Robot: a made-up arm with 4 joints.
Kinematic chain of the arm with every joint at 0, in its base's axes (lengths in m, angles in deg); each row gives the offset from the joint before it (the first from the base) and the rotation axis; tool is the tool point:
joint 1: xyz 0 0 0.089 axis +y
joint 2: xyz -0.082 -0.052 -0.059 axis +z
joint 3: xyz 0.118 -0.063 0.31 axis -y
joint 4: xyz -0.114 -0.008 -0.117 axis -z
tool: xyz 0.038 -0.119 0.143
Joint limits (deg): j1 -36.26..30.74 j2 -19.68..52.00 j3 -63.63..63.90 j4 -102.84..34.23
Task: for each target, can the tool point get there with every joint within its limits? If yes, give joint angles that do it. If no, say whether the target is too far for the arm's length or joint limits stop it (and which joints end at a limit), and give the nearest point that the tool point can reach.
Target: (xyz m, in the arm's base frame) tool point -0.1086 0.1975 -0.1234
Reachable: no: joint limits stop it (at a limit: joint 1, joint 2, joint 3, joint 4) | nearest point -0.1676 0.0157 0.2844 | short by 0.450 m
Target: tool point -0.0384 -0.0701 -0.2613
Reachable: no: joint limits stop it (at a limit: joint 1, joint 2, joint 3, joint 4) | nearest point -0.1718 -0.2413 0.1219 | short by 0.440 m
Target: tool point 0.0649 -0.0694 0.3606
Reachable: yes | joints 1.98 9.82 -17.17 -86.39
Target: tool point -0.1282 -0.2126 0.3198
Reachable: yes | joints -24.50 -11.22 37.59 -35.59
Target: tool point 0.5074 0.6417 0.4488
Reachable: no: too far | nearest point 0.1450 0.0525 0.3149 | short by 0.705 m
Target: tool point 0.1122 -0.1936 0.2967
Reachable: yes | joints 15.35 44.49 22.10 20.36
